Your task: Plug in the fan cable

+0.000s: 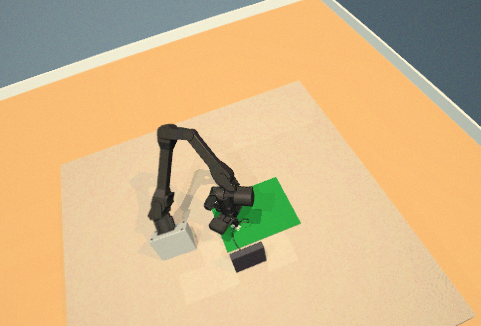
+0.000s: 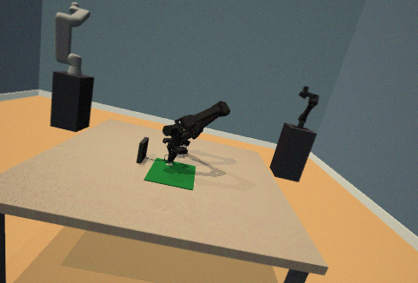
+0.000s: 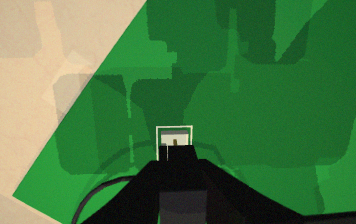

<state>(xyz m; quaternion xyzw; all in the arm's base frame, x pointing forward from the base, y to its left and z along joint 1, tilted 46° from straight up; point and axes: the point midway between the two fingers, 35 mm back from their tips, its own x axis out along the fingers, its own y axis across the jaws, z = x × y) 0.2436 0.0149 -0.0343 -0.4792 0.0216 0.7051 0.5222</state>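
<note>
My gripper tip is now 1 cm short of the four-pin fan header, 1 cm to the left of it and 4 cm above it. The rest, counted from my gripper tip: fan plug: 1 cm ahead, 1 cm to the right, 1 cm above; black fan: 1 cm ahead, 17 cm to the right, 2 cm above; green board: 9 cm ahead, 3 cm to the left, 5 cm below.
</note>
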